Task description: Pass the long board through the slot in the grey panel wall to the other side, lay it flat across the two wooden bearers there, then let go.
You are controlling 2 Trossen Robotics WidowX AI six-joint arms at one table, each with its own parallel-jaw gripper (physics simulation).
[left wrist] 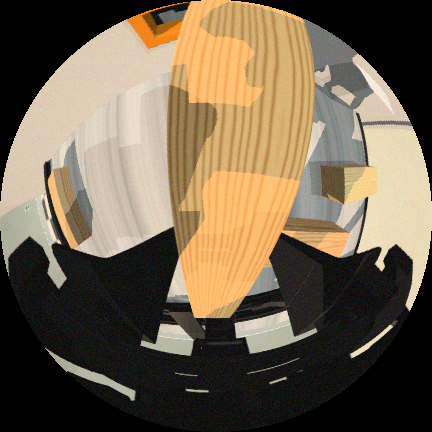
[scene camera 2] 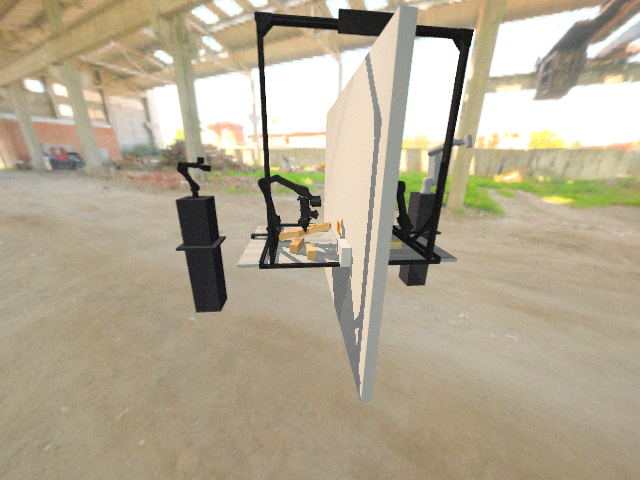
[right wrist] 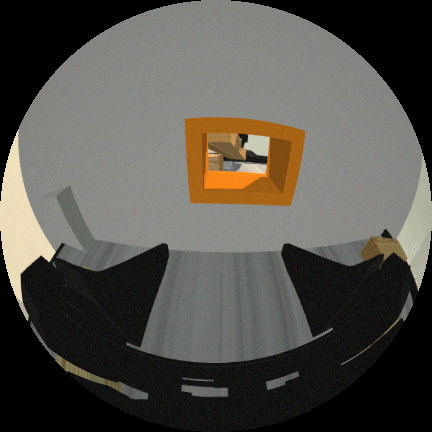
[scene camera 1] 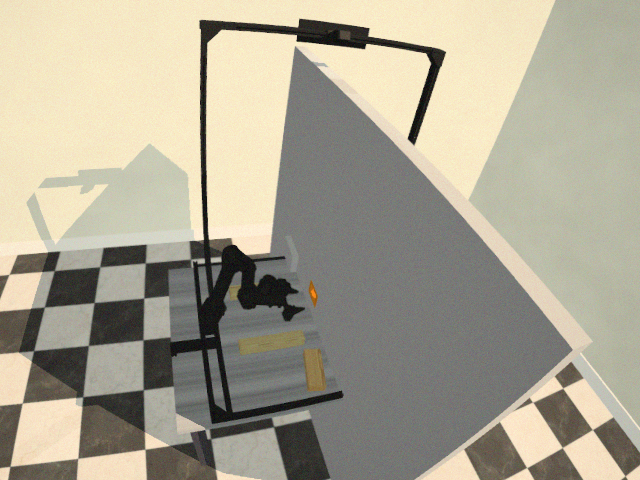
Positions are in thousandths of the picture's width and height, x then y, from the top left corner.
I see my left gripper (left wrist: 520, 538), my right gripper (right wrist: 527, 580) and an orange-framed slot (right wrist: 640, 432).
